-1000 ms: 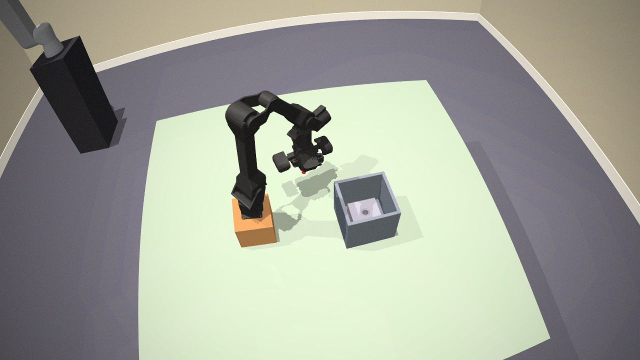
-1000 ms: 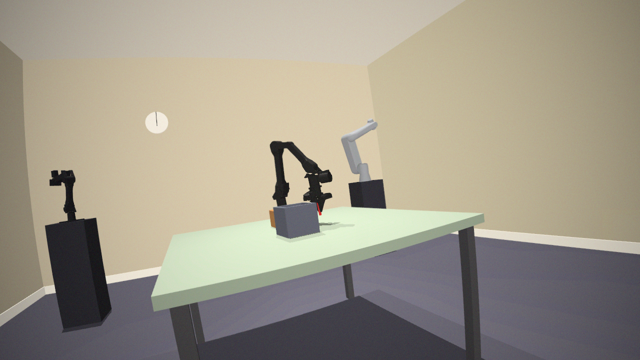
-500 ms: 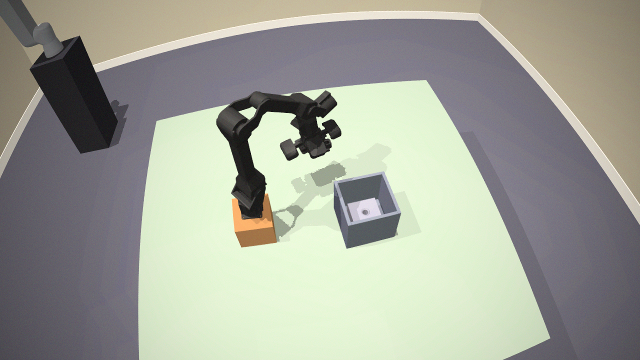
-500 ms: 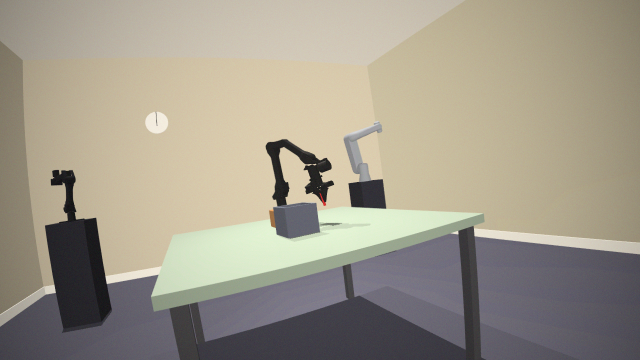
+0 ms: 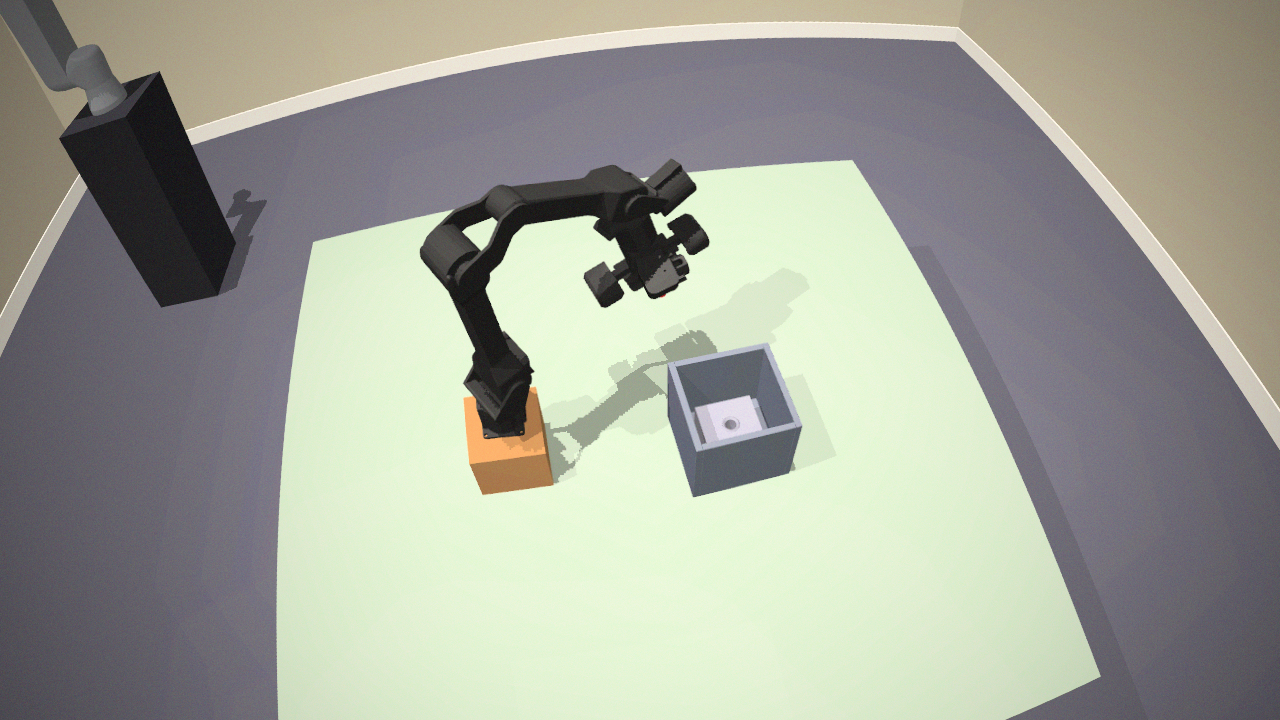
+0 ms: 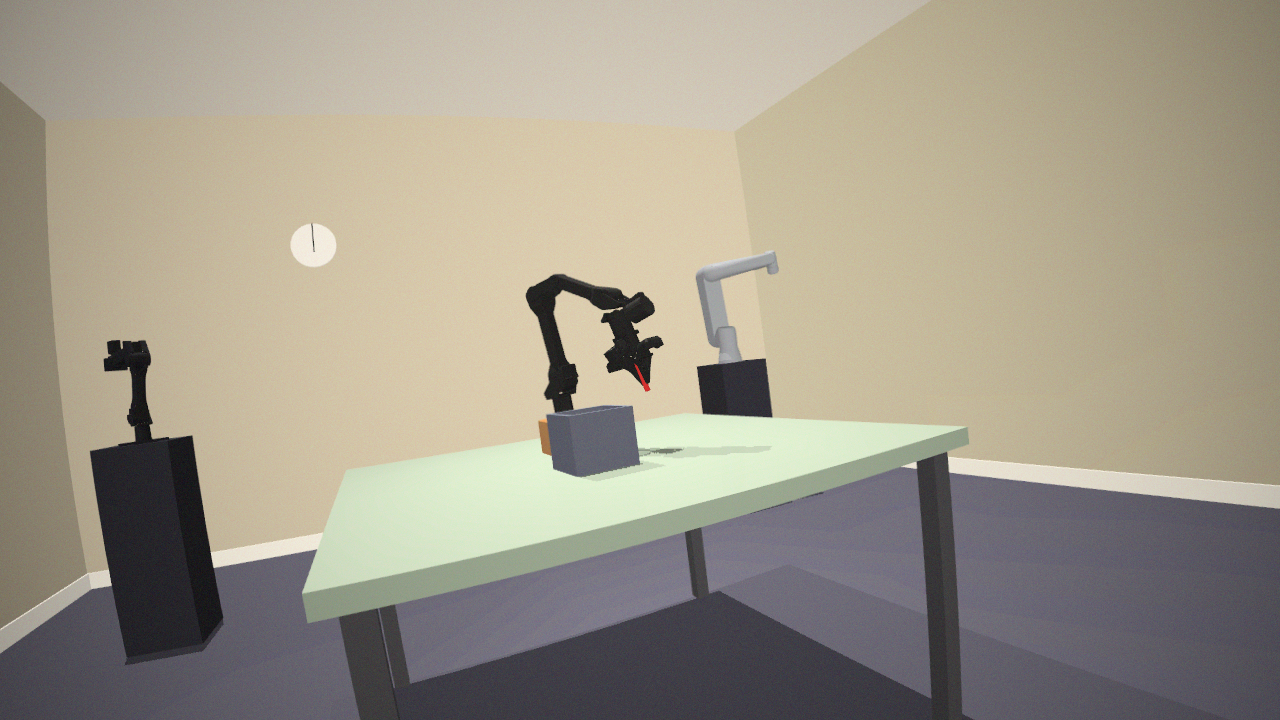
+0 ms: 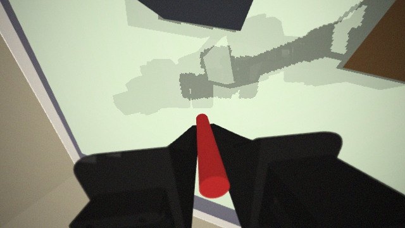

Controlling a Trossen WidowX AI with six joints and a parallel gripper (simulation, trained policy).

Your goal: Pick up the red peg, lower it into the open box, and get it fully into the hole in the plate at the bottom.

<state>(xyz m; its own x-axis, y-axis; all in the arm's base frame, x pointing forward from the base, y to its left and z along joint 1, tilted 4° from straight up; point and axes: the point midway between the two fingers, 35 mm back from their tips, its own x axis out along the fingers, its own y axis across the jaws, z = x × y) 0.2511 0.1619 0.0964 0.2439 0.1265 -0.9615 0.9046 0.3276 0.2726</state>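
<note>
The pale plate is 80 mm ahead of my gripper tip, 190 mm to the right of it and 130 mm below it. The rest, counted from my gripper tip: red peg (10 mm to the right, 20 mm above).
</note>
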